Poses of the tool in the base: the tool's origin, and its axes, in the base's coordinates. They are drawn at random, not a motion.
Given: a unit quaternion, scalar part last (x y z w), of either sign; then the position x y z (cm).
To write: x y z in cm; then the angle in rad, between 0 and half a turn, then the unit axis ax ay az. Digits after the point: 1 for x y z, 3 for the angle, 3 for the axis.
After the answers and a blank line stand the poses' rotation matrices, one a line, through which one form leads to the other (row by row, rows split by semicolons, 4 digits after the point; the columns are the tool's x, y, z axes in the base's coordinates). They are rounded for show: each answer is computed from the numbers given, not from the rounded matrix.
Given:
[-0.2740 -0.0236 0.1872 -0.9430 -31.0 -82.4 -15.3]
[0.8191 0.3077 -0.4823 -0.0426 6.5 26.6 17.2]
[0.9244 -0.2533 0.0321 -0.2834 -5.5 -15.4 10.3]
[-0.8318 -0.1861 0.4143 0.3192 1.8 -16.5 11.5]
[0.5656 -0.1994 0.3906 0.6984 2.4 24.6 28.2]
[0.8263 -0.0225 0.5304 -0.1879 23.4 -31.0 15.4]
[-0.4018 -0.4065 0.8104 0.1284 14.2 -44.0 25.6]
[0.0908 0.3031 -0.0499 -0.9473 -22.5 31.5 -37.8]
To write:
[-31.0 -82.4 -15.3 0.678 0.824 0.071 -0.563]
[6.5 26.6 17.2 3.056 -0.820 -0.308 0.483]
[-5.5 -15.4 10.3 2.567 -0.964 0.264 -0.033]
[1.8 -16.5 11.5 2.492 -0.878 -0.196 0.437]
[2.4 24.6 28.2 1.595 0.790 -0.279 0.546]
[23.4 -31.0 15.4 2.764 -0.841 0.023 -0.540]
[14.2 -44.0 25.6 2.884 -0.405 -0.410 0.817]
[-22.5 31.5 -37.8 0.652 -0.283 -0.946 0.156]

0.9288 0.3660 -0.0581; -0.3402 0.7797 -0.5256; -0.1471 0.5080 0.8487
0.3454 0.4630 -0.8163; 0.5451 -0.8070 -0.2270; -0.7639 -0.3666 -0.5312
0.8696 -0.4501 0.2029; -0.4865 -0.7111 0.5077; -0.0842 -0.5402 -0.8373
0.5875 0.0451 -0.8080; 0.5741 -0.7270 0.3768; -0.5704 -0.6852 -0.4530
0.6153 -0.7712 0.1633; 0.3200 0.0551 -0.9458; 0.7204 0.6343 0.2807
0.4363 0.1622 0.8851; -0.2365 -0.9284 0.2867; 0.8682 -0.3344 -0.3667
-0.6441 0.1186 -0.7557; 0.5348 -0.6365 -0.5557; -0.5469 -0.7621 0.3466
0.8113 -0.0395 -0.5833; 0.1496 0.9785 0.1418; 0.5652 -0.2023 0.7998

